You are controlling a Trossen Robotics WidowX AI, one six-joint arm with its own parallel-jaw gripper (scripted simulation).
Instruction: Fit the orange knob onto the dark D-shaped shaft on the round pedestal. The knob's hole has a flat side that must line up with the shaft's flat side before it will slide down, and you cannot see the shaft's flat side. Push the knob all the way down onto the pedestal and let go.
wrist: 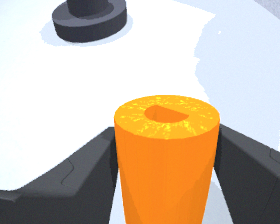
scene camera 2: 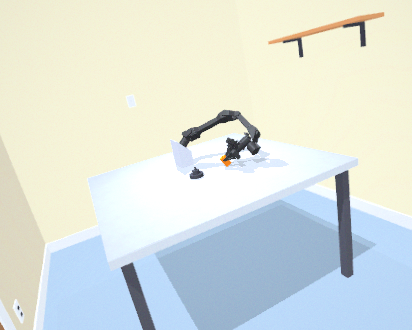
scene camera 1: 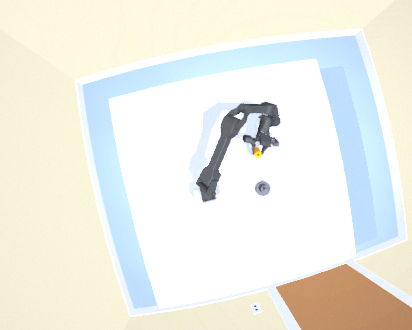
I see my gripper (wrist: 164, 133) and an orange knob (wrist: 165, 144).
